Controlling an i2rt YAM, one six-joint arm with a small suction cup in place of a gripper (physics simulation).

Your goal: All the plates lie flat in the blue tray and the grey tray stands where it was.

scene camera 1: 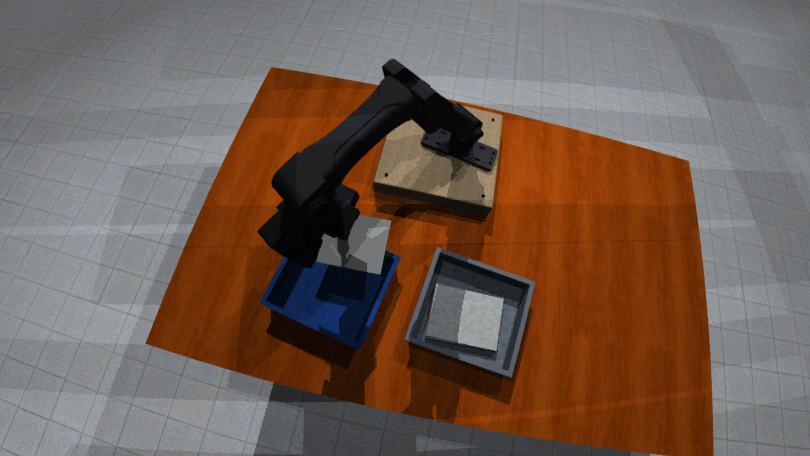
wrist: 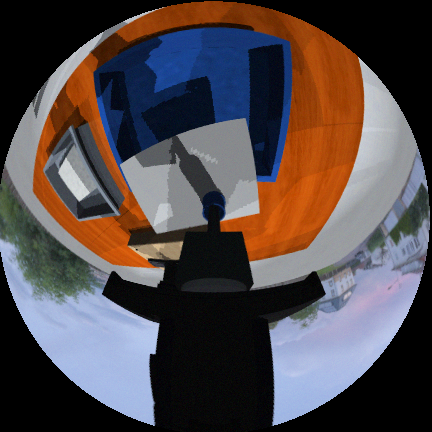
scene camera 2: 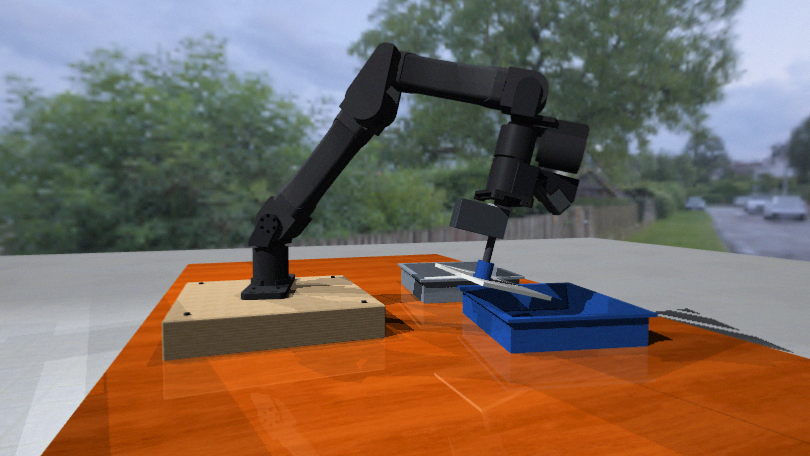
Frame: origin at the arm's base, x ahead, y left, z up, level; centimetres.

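Seen in the pictures: hand, tool point: [wrist: 213, 197] [scene camera 2: 480, 284]; arm's base, link origin: [scene camera 1: 459, 147] [wrist: 172, 263] [scene camera 2: 270, 287].
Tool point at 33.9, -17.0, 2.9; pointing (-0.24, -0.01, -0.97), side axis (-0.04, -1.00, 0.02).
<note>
Pixels of each thing's top centre, then the offset from my tool point to it, as dx, dy, dz. Level surfaces: height alone.
- pale square plate, top centre: [wrist: 185, 195] [scene camera 2: 489, 267] [scene camera 1: 349, 237] +2.5, +3.0, +2.2
- blue tray, top centre: [wrist: 186, 104] [scene camera 2: 544, 297] [scene camera 1: 330, 279] +11.8, +2.5, -2.9
- grey tray, top centre: [scene camera 1: 473, 309] [scene camera 2: 455, 269] [wrist: 70, 188] +5.3, +34.3, -2.9
- pale plate, top centre: [scene camera 1: 466, 316] [wrist: 75, 176] +6.7, +33.7, -5.8
- orange wooden table, surface height: dz -8.0
My suction cup gripper [scene camera 2: 483, 269] [wrist: 214, 206] is shut on a pale square plate [scene camera 1: 374, 240] [scene camera 2: 515, 288] [wrist: 225, 150]. The cup grips near one edge. The plate is tilted, its far edge lower and above the inside of the blue tray [scene camera 1: 334, 317] [scene camera 2: 578, 334] [wrist: 185, 55]; its near part sticks out past the rim towards the arm's base. No plate shows on the visible blue tray floor. The grey tray [scene camera 1: 523, 328] [scene camera 2: 442, 293] stands beside it. A pale plate [scene camera 1: 481, 320] [wrist: 75, 175] lies in the grey tray; whether others lie beneath is unclear.
The arm's base stands on a thick wooden block [scene camera 1: 436, 192] [scene camera 2: 283, 334] [wrist: 160, 250] behind the trays. Both trays stand on an orange wooden table [scene camera 1: 612, 283] with a gap between them.
</note>
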